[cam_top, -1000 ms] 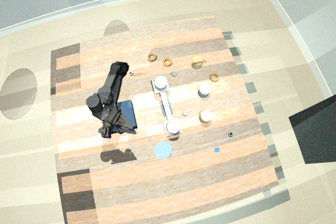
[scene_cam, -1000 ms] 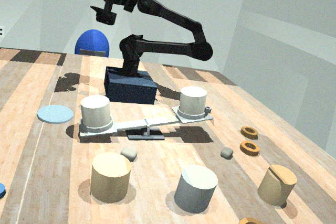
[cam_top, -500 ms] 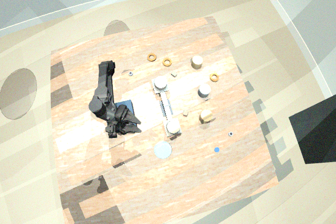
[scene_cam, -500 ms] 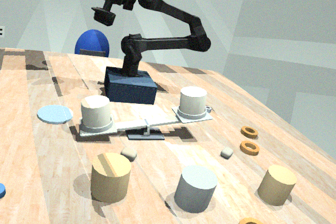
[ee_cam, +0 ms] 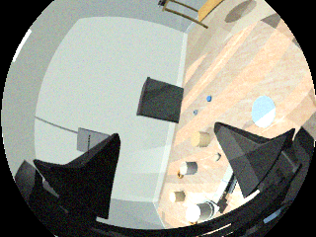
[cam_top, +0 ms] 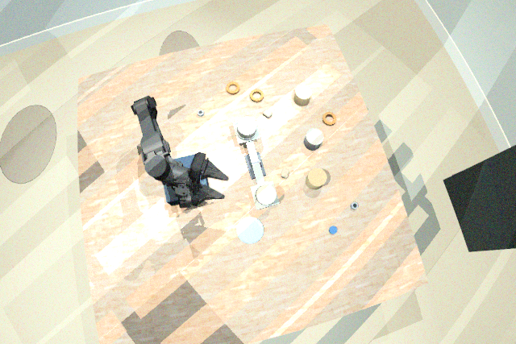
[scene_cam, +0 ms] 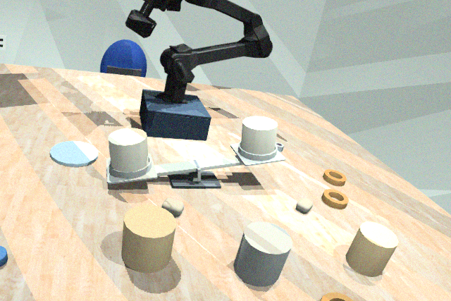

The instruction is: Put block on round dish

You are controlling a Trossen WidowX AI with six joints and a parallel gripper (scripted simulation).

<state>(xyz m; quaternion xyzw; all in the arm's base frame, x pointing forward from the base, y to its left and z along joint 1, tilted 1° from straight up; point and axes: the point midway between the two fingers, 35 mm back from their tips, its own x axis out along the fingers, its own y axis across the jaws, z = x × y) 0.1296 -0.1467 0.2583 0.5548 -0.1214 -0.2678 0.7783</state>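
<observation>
Right now my gripper tip is 120 mm short of the small pale block and 280 mm above it. Round my gripper tip: grey cylinder (380 mm ahead, 150 mm to the left, 290 mm below); blue disc (320 mm ahead, 220 mm to the right, 320 mm below); light blue round dish (30 mm ahead, 100 mm to the right, 320 mm below).
</observation>
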